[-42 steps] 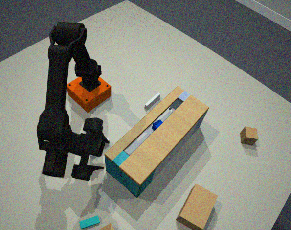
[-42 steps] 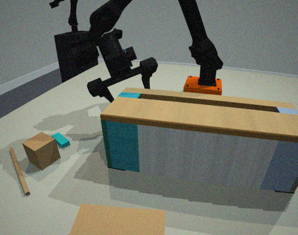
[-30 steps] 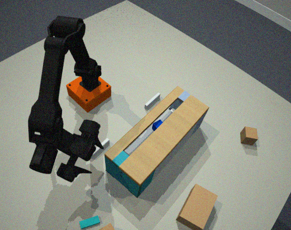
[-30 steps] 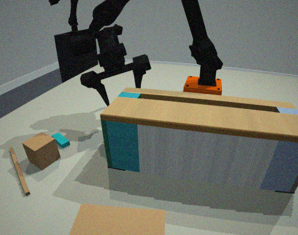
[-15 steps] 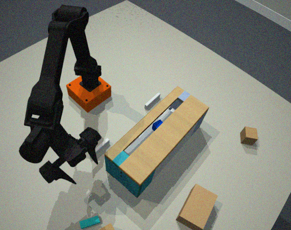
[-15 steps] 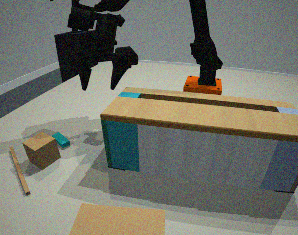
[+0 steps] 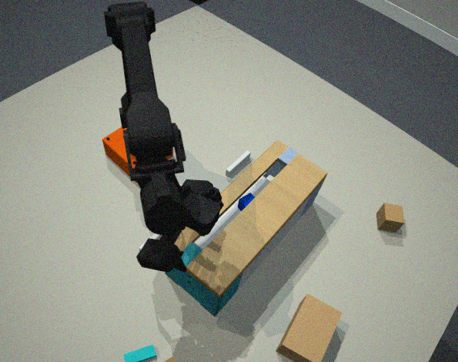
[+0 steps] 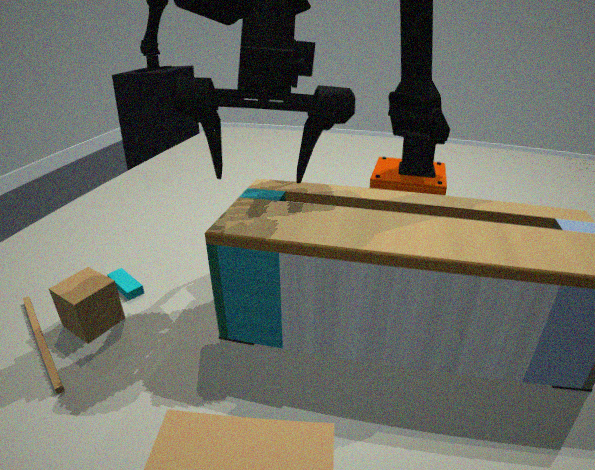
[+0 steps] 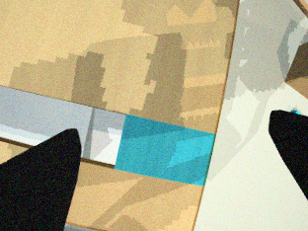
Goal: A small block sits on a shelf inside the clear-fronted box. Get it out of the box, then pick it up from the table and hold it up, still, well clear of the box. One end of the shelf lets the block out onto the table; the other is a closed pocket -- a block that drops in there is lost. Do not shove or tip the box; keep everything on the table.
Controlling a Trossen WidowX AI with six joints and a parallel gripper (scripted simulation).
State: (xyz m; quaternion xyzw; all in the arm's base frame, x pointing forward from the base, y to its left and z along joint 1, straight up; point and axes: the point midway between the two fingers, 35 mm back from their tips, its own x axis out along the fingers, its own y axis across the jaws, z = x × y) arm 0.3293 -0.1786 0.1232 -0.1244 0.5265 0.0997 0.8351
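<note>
Now: gripper tip 19 cm to the right of the blue block, 6 cm above it and 1 cm past it. Also, from my gripper tip: teal tile (18 cm to the right, 14 cm below, 3 cm ahead); then tan-topped box (17 cm to the left, 9 cm below, 2 cm behind); then flat tan slab (26 cm ahead, 12 cm below, 7 cm to the left).
</note>
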